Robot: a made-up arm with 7 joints.
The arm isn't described. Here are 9 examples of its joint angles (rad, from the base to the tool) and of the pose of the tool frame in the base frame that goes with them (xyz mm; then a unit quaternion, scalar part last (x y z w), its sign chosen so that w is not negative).
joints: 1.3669 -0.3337 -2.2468 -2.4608 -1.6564 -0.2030 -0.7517
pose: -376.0 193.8 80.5 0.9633 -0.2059 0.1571 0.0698
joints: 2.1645 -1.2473 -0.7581 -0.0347 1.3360 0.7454 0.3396
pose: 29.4 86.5 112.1 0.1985 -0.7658 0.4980 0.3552
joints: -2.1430 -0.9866 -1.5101 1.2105 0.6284 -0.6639 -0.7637
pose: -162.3 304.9 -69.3 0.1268 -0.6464 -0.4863 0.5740
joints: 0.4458 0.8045 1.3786 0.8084 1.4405 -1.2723 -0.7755
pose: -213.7 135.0 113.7 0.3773 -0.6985 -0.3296 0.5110
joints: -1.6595 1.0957 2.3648 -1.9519 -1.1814 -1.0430 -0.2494
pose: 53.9 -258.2 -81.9 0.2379 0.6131 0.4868 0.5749
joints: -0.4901 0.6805 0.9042 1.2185 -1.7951 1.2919 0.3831
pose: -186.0 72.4 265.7 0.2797 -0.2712 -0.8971 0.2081
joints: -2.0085 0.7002 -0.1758 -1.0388 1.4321 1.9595 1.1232
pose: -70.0 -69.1 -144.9 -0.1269 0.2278 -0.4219 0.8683
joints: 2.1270 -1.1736 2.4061 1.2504 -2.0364 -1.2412 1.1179
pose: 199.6 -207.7 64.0 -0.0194 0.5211 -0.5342 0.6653
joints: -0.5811 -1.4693 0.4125 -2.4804 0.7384 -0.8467 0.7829
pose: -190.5 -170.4 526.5 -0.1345 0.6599 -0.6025 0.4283
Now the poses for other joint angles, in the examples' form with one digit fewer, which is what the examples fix.
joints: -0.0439 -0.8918 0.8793 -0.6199 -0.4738 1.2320 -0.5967
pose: -167 253 283 -0.182 0.774 -0.309 0.522
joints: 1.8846 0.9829 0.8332 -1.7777 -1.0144 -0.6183 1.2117
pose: -48 -120 706 0.008 -0.023 0.425 0.905
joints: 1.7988 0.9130 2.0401 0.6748 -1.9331 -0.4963 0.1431
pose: -57 40 140 0.843 0.323 0.422 0.077
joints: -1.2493 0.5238 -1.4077 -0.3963 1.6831 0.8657 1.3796
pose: -382 -118 15 -0.230 0.381 -0.717 0.537
